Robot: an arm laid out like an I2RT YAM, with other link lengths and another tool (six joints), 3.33 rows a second.
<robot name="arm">
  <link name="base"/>
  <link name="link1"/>
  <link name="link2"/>
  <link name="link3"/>
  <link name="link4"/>
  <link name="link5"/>
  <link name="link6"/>
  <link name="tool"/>
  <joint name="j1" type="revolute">
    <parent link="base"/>
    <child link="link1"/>
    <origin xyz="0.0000 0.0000 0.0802"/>
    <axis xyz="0 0 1"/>
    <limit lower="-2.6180" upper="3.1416"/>
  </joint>
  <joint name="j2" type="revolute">
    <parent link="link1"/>
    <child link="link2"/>
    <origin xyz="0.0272 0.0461 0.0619"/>
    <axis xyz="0 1 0"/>
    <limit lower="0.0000" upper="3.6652"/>
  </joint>
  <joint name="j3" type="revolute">
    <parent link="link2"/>
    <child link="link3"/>
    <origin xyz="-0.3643 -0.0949 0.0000"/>
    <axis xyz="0 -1 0"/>
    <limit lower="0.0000" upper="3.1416"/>
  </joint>
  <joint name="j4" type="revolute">
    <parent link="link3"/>
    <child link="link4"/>
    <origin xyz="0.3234 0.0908 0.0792"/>
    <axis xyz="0 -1 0"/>
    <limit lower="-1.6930" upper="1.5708"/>
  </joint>
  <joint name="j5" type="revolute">
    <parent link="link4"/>
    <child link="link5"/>
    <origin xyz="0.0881 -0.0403 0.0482"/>
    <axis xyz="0 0 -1"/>
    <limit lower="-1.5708" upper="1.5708"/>
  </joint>
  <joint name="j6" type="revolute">
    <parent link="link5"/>
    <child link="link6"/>
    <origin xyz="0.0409 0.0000 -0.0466"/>
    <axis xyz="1 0 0"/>
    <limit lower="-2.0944" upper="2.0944"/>
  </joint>
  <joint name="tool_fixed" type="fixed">
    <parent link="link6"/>
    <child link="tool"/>
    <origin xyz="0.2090 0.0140 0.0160" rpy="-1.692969 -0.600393 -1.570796"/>
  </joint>
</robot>
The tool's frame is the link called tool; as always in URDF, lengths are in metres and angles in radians.
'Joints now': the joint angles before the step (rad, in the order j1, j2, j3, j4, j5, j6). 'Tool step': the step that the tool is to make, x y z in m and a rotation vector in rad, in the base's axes. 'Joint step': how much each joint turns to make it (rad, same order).
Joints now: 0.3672, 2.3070, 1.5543, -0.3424, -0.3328, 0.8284
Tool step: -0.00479, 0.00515, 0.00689, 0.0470, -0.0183, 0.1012
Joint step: -0.0226, 0.0011, 0.0000, -0.0022, -0.0901, -0.0999
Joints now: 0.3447, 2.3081, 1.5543, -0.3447, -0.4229, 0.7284
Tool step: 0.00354, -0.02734, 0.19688, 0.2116, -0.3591, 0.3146
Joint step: -0.1442, -0.2331, 0.0000, -0.0442, -0.3387, -0.3910
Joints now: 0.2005, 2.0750, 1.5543, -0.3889, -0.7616, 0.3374
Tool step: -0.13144, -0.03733, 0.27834, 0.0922, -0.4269, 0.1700
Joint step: -0.0767, -0.4810, 0.0001, -0.2229, -0.1896, -0.2377
